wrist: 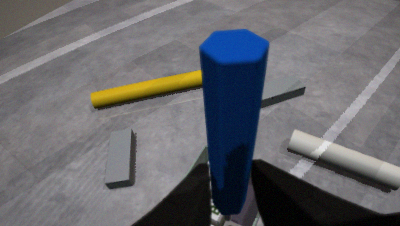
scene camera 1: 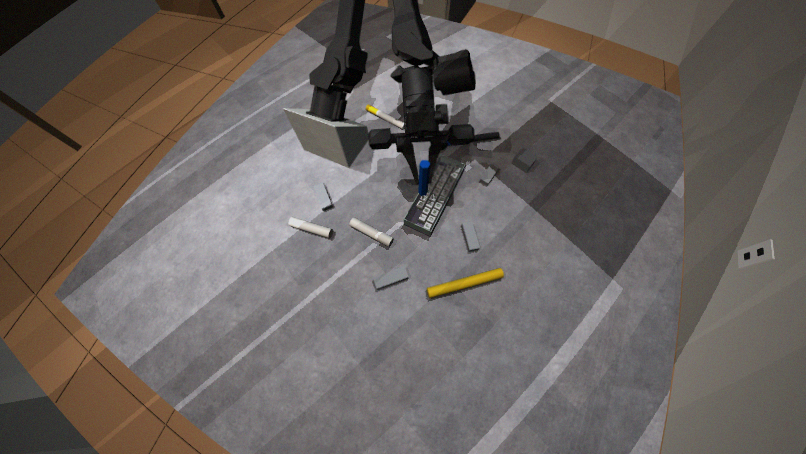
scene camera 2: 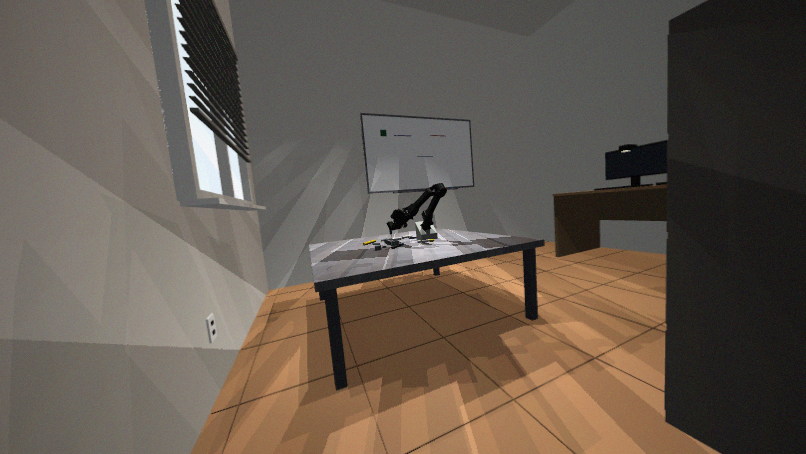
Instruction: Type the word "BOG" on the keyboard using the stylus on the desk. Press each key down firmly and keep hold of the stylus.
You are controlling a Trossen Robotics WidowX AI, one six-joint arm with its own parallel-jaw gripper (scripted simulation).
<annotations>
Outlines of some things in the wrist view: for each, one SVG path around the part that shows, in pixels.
My gripper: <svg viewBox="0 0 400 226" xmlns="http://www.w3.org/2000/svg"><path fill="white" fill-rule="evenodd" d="M209 164L199 164L158 205L131 226L211 226L212 203ZM252 159L251 180L256 196L257 208L264 226L400 226L400 212L391 214L377 213L356 203L351 203L346 199L343 200L327 191L323 191L262 159Z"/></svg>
A blue stylus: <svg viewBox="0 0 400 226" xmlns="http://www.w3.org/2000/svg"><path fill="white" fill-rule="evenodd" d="M247 29L214 31L199 46L212 201L217 210L219 210L219 213L225 215L225 220L227 221L231 220L231 215L241 213L246 201L268 61L269 42Z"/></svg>
</annotations>
